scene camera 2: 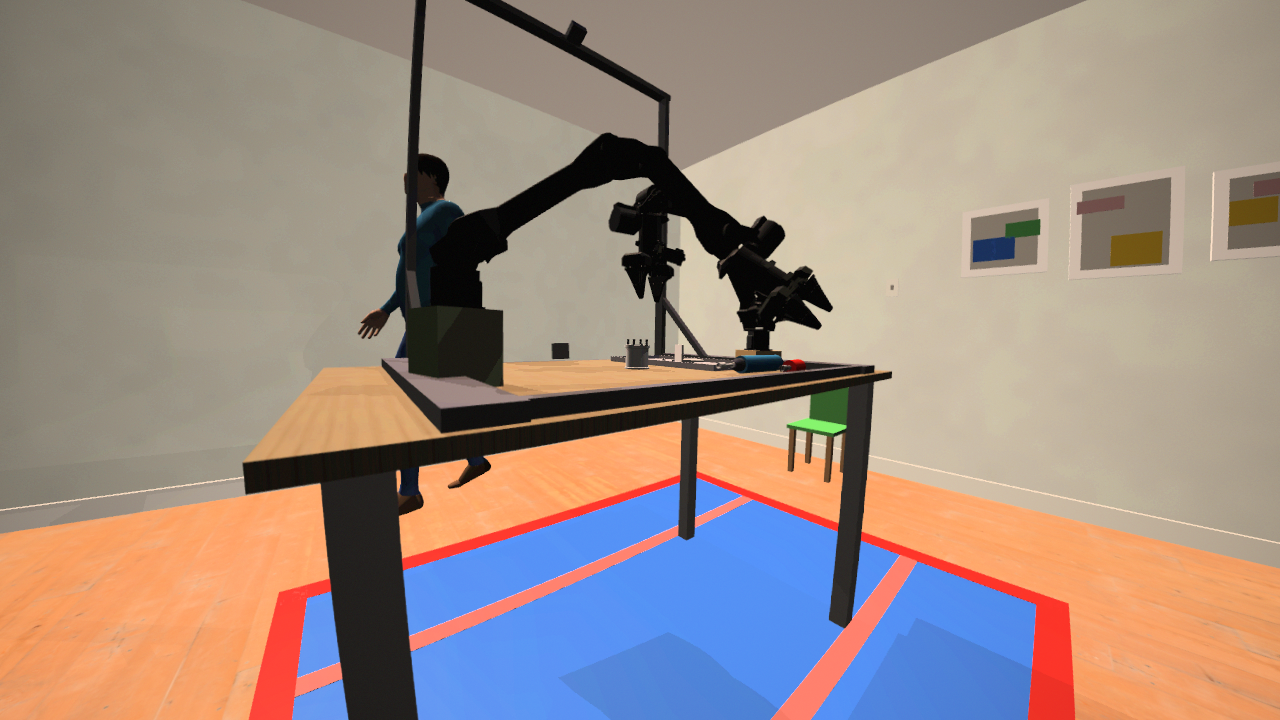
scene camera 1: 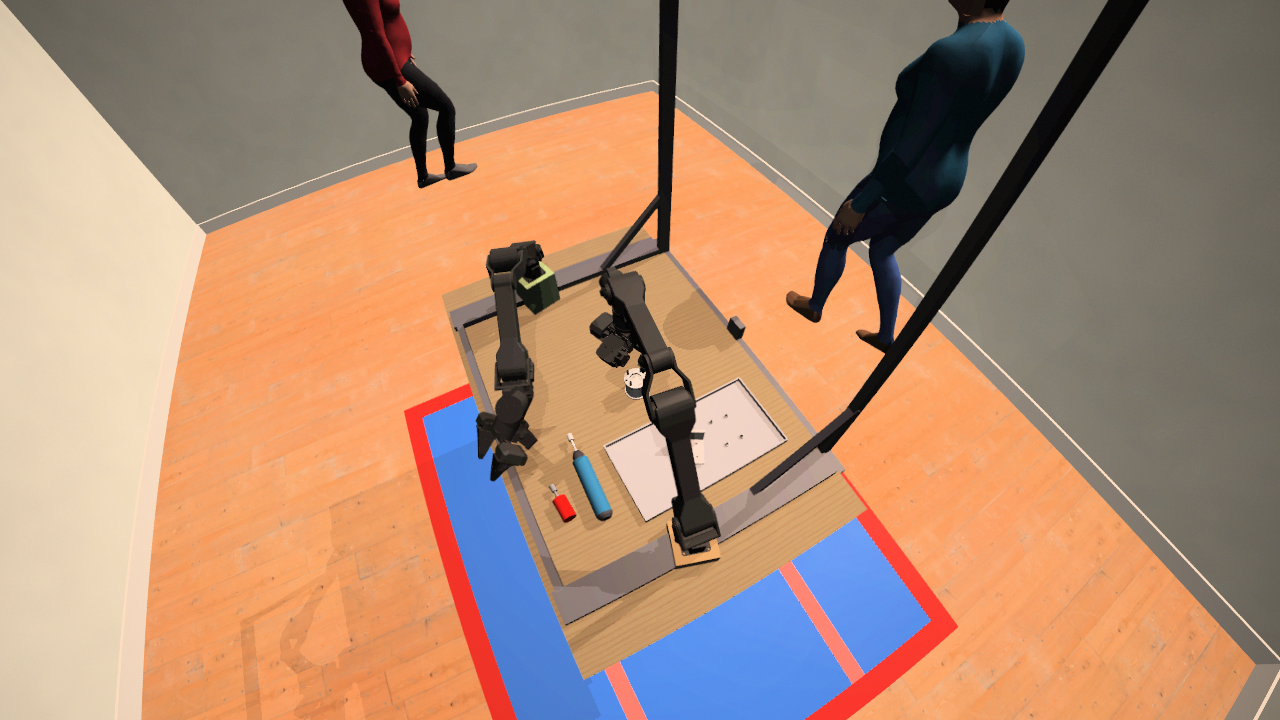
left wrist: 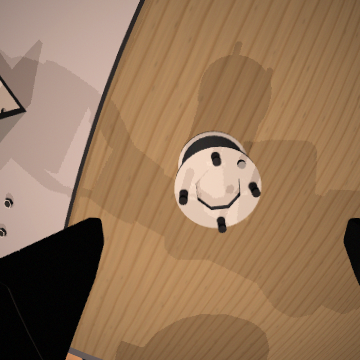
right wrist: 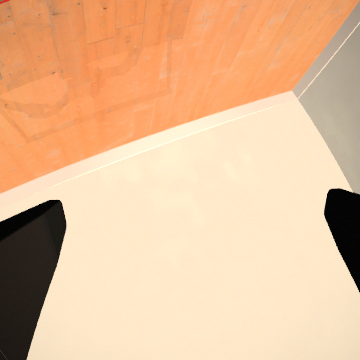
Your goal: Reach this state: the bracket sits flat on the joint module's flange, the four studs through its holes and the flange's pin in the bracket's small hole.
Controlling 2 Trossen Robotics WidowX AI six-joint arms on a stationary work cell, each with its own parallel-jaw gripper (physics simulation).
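Seen in the pictures: left gripper, fingertip midpoint: (scene camera 2: 649, 300) (scene camera 1: 628, 362) (left wrist: 230, 232); right gripper, fingertip midpoint: (scene camera 2: 826, 318) (scene camera 1: 485, 469) (right wrist: 198, 208); left arm's base, link origin: (scene camera 2: 758, 350) (scene camera 1: 693, 539); right arm's base, link origin: (scene camera 1: 532, 272).
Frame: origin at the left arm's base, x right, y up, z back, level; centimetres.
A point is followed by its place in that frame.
Note:
The joint module (scene camera 1: 634, 383) @[x -6.3, y 1.4, z -41.7 cm] (scene camera 2: 637, 356) @[x -8.4, y -1.4, z -44.2 cm] (left wrist: 218, 187) @[x -5.7, y 0.8, z -43.4 cm] stands upright on the table, with four dark studs and a small light pin (left wrist: 241, 163) @[x -8.2, y 1.8, z -43.0 cm] on its bare white flange. The bracket (scene camera 1: 698, 450) @[x 6.6, y -3.0, z -21.9 cm] (scene camera 2: 679, 351) @[x 3.8, y -0.6, z -26.1 cm] (left wrist: 6, 97) @[x 1.7, y -3.0, z -24.1 cm] lies in the tray with its wall upright, partly hidden by the left arm in scene camera 1 and cut off in the left wrist view. My left gripper (scene camera 2: 648, 297) @[x -7.5, y 12.5, z -41.0 cm] (left wrist: 230, 232) @[x -7.5, y 12.5, z -41.0 cm] is open and empty, pointing down above the joint module. My right gripper (scene camera 1: 487, 465) @[x -43.7, y 7.4, z -21.2 cm] (scene camera 2: 824, 318) @[x -43.7, y 7.4, z -21.2 cm] (right wrist: 198, 208) @[x -43.7, y 7.4, z -21.2 cm] is open and empty, tilted out beyond the table edge.
The tray (scene camera 1: 626, 456) @[x -11.4, y -4.2, z -24.1 cm] (left wrist: 65, 30) @[x -6.5, y -4.2, z -24.9 cm] also holds several small nuts (scene camera 1: 726, 444) @[x 14.1, y -3.8, z -22.5 cm] (left wrist: 8, 203) @[x 11.8, y -3.7, z -29.8 cm]. A blue tool (scene camera 1: 591, 485) @[x -20.8, y -0.6, z -16.6 cm] (scene camera 2: 760, 362) @[x -23.4, y -2.1, z -18.9 cm] and a red tool (scene camera 1: 563, 507) @[x -27.9, y -1.2, z -12.6 cm] (scene camera 2: 793, 364) @[x -30.0, y -2.1, z -15.0 cm] lie beside it. The right arm stands on a green block (scene camera 1: 539, 291) @[x -29.6, y 3.6, z -77.9 cm] (scene camera 2: 456, 344) @[x -36.6, y 1.9, z -82.3 cm]. Dark frame posts (scene camera 1: 666, 134) @[x 12.8, y 39.8, z -96.5 cm] rise at the table's ends.

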